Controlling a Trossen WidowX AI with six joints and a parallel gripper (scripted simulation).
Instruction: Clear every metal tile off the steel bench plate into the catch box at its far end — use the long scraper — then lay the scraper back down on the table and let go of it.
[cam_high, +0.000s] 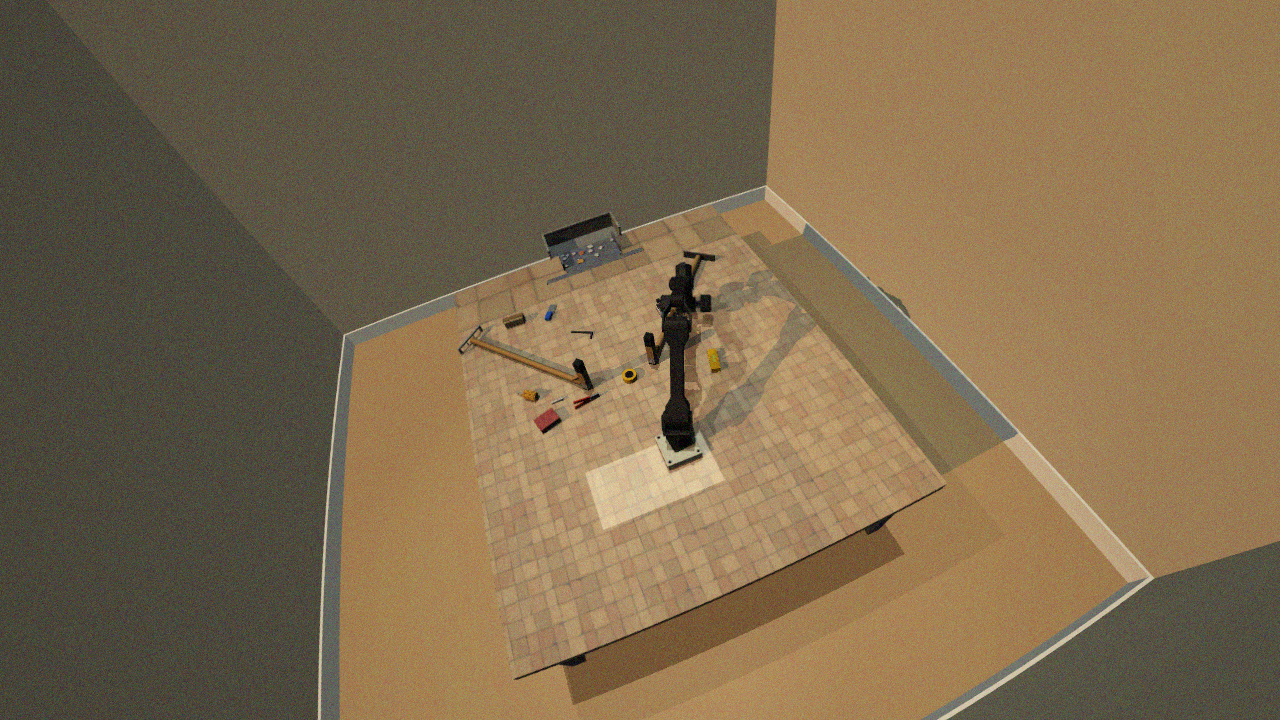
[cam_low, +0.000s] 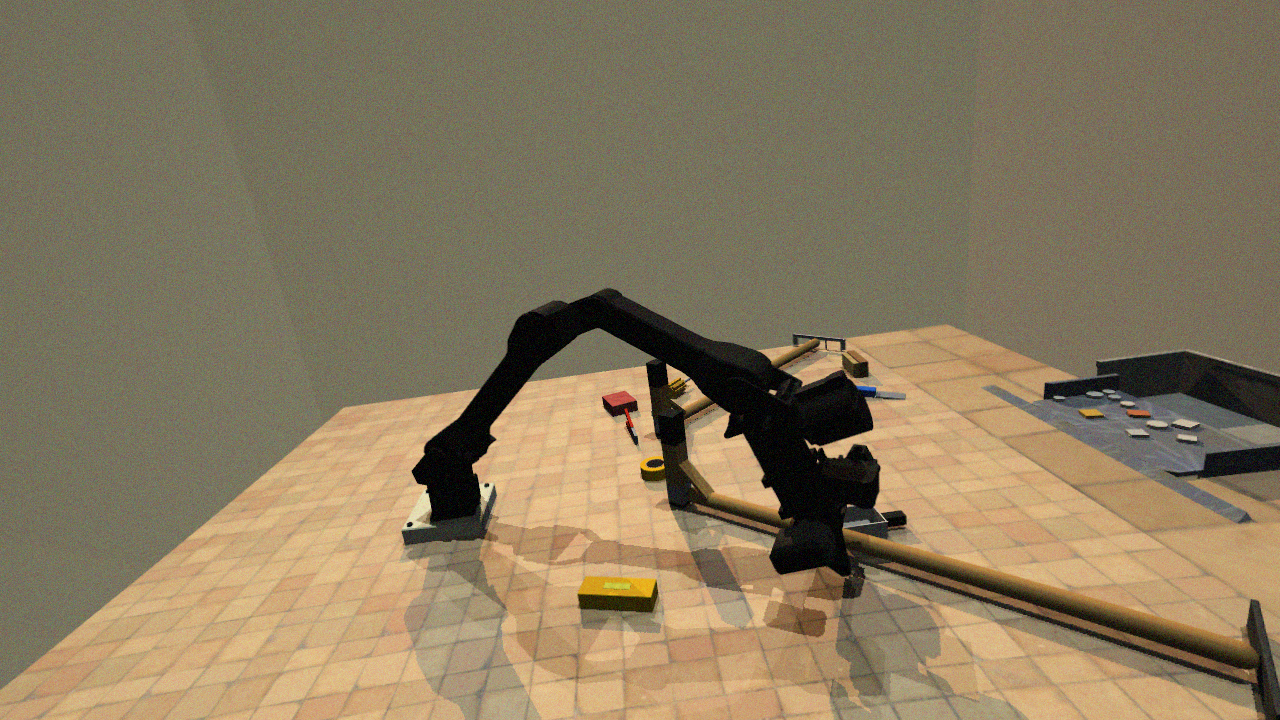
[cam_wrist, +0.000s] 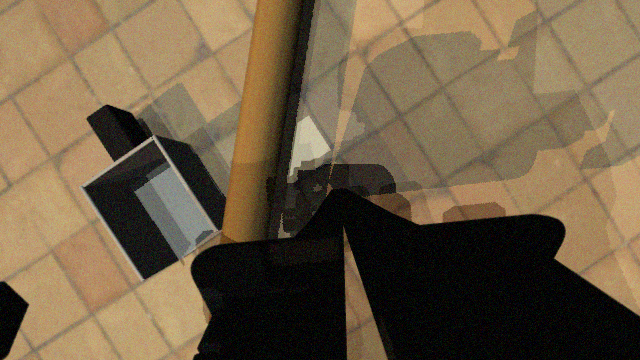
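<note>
Now: the small grey box 80 mm ahead of my gripper tip and 70 mm to the left of it. From my gripper tip the other things lie so: yellow tape roll: 320 mm to the left, 170 mm behind; then yellow block: 260 mm behind, 50 mm to the left, 10 mm above; then hex key: 390 mm to the left, 110 mm ahead.
</note>
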